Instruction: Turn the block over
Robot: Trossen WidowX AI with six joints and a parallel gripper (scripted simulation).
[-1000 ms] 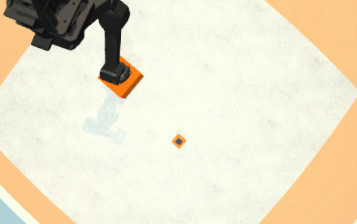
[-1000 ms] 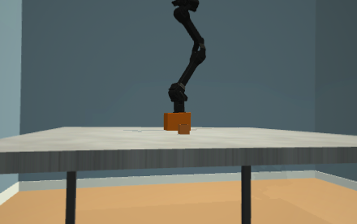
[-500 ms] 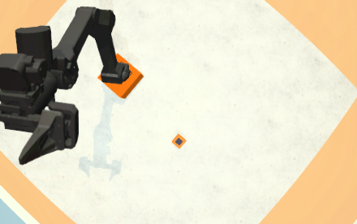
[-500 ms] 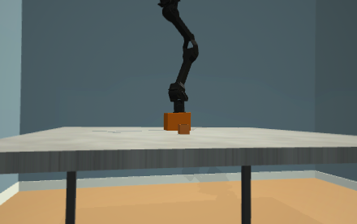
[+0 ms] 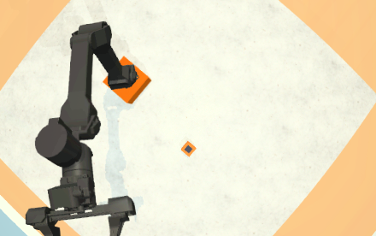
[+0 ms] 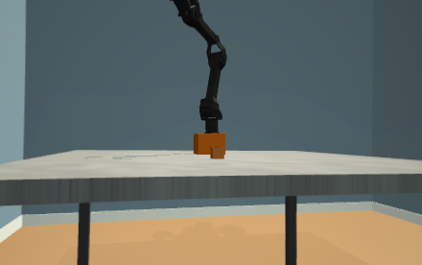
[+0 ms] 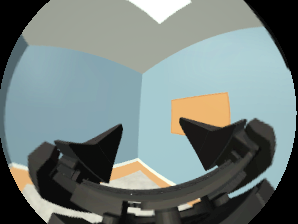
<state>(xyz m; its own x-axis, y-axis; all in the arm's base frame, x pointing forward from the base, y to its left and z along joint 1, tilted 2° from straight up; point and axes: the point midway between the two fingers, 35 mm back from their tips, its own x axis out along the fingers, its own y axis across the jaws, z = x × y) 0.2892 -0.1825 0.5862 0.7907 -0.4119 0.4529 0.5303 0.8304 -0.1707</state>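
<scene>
Now: gripper tip 2 cm short of the orange block, 21 cm to the right of it and 65 cm above it.
</scene>
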